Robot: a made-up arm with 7 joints. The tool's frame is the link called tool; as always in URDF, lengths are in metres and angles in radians.
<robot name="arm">
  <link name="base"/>
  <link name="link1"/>
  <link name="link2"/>
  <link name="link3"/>
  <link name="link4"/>
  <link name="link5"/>
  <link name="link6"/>
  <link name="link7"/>
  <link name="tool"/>
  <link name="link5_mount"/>
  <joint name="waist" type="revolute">
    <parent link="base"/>
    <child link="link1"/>
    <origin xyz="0 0 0.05"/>
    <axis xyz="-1 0 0"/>
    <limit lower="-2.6" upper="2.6"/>
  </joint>
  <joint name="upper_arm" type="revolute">
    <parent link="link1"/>
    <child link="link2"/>
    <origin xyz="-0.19 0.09 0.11"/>
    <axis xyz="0 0 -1"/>
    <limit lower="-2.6" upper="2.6"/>
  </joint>
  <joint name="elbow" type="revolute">
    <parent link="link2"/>
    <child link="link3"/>
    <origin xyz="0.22 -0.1 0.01"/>
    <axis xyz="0 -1 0"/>
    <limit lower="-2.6" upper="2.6"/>
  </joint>
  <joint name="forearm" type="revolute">
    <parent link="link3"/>
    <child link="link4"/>
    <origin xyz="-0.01 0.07 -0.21"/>
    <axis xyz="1 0 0"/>
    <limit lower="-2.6" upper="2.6"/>
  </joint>
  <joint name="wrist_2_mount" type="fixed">
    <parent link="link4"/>
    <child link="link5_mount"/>
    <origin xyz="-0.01 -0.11 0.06"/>
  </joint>
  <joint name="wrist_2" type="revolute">
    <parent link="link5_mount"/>
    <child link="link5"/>
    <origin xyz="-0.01 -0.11 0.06"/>
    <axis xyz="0 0 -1"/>
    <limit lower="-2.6" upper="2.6"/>
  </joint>
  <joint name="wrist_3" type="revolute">
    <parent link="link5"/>
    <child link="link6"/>
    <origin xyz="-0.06 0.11 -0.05"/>
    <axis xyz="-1 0 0"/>
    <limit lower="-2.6" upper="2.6"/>
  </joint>
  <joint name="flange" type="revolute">
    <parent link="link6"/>
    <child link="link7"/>
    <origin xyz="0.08 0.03 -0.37"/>
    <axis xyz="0 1 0"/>
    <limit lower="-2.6" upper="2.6"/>
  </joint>
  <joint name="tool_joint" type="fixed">
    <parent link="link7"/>
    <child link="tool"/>
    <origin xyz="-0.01 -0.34 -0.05"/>
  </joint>
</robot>
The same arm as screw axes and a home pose.
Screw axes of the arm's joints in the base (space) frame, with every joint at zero. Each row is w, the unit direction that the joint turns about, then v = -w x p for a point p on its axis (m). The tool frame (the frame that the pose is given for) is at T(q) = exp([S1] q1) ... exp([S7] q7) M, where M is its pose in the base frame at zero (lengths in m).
S1 = (-1, 0, 0, 0, -0.05, 0)
S2 = (0, 0, -1, -0.09, -0.19, 0)
S3 = (0, -1, 0, 0.17, 0, -0.03)
S4 = (1, 0, 0, 0, -0.04, -0.06)
S5 = (0, 0, -1, 0.16, 0, 0)
S6 = (-1, 0, 0, 0, -0.03, -0.05)
S7 = (0, 1, 0, 0.34, 0, 0.02)
M: xyz 0.01 -0.36 -0.39 (m) rpy 0 0 0 (deg, as in URDF)
Joint limits (deg, base to tool): -148.97..148.97 -148.97..148.97 -148.97..148.97 -148.97..148.97 -148.97..148.97 -148.97..148.97 -148.97..148.97

